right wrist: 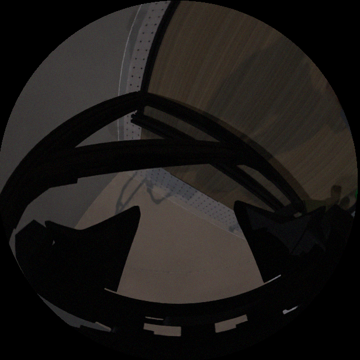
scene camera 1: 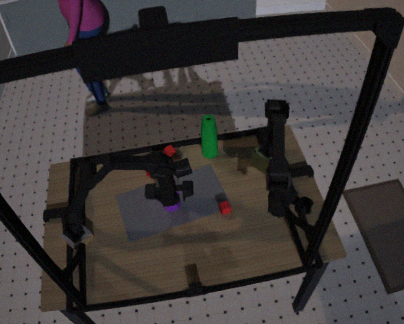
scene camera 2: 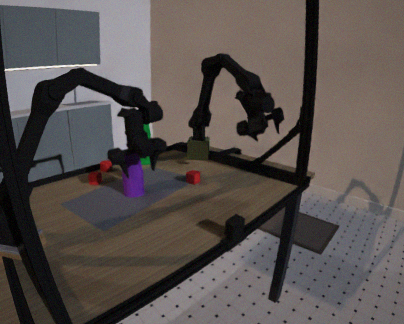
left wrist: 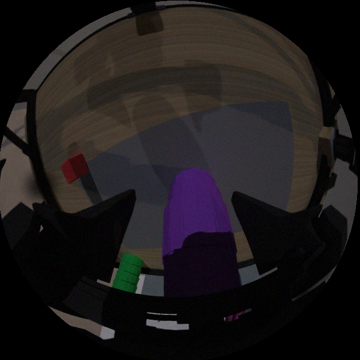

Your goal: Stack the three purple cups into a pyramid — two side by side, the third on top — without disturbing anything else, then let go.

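Where they show: left gripper, fingertip midpoint: [scene camera 2: 140, 174]; right gripper, fingertip midpoint: [scene camera 2: 268, 137]; left arm's base, origin of the base link: [scene camera 1: 75, 233] [scene camera 2: 15, 237]; right arm's base, origin of the base link: [scene camera 1: 267, 150] [scene camera 2: 198, 139].
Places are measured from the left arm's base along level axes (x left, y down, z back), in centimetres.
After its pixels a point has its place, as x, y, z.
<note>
Purple cups [scene camera 1: 172, 207] [scene camera 2: 134, 181] [left wrist: 195, 215] stand on the grey mat [scene camera 1: 137, 225] @[-15.6, 4.0, -20.7] [scene camera 2: 102, 215] @[-14.8, 4.1, -20.9] [left wrist: 250, 145] as one upright purple column. How many cups form it, and whether some stand behind others, I cannot tell. My left gripper [scene camera 2: 139, 167] @[-23.7, -3.8, -35.6] [left wrist: 185, 195] is open, its fingers apart on either side of the upper part of the column, holding nothing; in scene camera 1 its fingertips are hidden by the arm. My right gripper [scene camera 2: 267, 131] @[-69.1, -11.7, -58.2] [right wrist: 187, 208] is open and empty, raised above the right side of the table.
A red cube [scene camera 1: 225, 207] @[-40.9, 0.1, -47.9] [scene camera 2: 193, 177] @[-40.3, 1.3, -46.3] [left wrist: 75, 168] lies at the mat's right edge in scene camera 1. Another red block [scene camera 1: 169, 150] @[-1.3, 0.1, -57.7] [scene camera 2: 105, 165] @[-1.5, 0.9, -56.3] lies behind the mat. A green bottle [scene camera 1: 209, 137] @[-17.4, -9.9, -67.9] [left wrist: 128, 273] stands at the back. An olive box [scene camera 1: 261, 160] @[-40.2, -2.8, -75.6] [scene camera 2: 198, 149] @[-40.3, -1.0, -75.6] is near the right arm.
</note>
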